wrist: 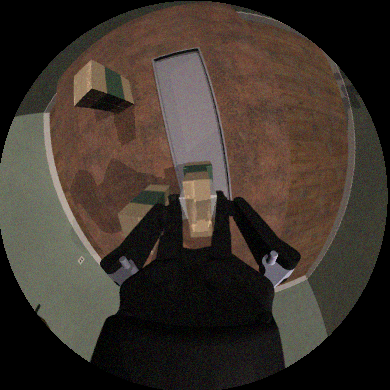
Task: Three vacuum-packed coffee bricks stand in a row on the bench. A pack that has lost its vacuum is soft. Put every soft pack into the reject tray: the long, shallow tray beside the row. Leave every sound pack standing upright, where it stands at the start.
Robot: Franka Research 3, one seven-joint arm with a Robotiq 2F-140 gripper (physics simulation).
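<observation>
My gripper is shut on a tan coffee pack with a green band, the held pack showing between the fingertips. In view it overlaps the near end of the long grey reject tray; its exact height above the tray cannot be told. A second pack stands just left of the gripper, partly hidden by the left finger linkage. A third pack stands at the far left, left of the tray's far end. Whether the packs are soft does not show clearly.
The brown bench top has a pale raised edge at the left and another at the right. Dark shadows fall on the bench left of the tray. A green floor shows beyond the left edge.
</observation>
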